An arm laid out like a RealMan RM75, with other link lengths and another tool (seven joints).
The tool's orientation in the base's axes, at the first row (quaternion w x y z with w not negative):
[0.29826, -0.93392, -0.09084, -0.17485]
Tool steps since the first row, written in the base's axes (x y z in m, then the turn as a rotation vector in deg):
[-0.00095, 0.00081, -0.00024, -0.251, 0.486, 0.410]
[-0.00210, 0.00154, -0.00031, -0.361, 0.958, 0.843]
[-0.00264, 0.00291, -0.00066, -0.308, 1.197, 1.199]
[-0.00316, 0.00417, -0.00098, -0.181, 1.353, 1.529]
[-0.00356, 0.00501, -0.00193, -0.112, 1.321, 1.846]
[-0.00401, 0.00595, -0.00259, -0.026, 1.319, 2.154]
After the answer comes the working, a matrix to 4 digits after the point.
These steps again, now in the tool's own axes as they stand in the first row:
[-0.00091, -0.00079, 0.00040, -0.044, -0.676, -0.094]
[-0.00195, -0.00165, 0.00057, 0.051, -1.314, -0.176]
[-0.00250, -0.00272, 0.00150, 0.251, -1.679, -0.291]
[-0.00302, -0.00371, 0.00234, 0.504, -1.943, -0.416]
[-0.00369, -0.00400, 0.00345, 0.686, -2.065, -0.657]
[-0.00430, -0.00453, 0.00438, 0.882, -2.201, -0.869]

The tool's axes in the first row as the columns of a matrix, in the base's axes (rounded; the answer above uses it unrounded):
[0.9224, 0.2740, 0.2724]
[0.0654, -0.8056, 0.5889]
[0.3808, -0.5253, -0.7609]

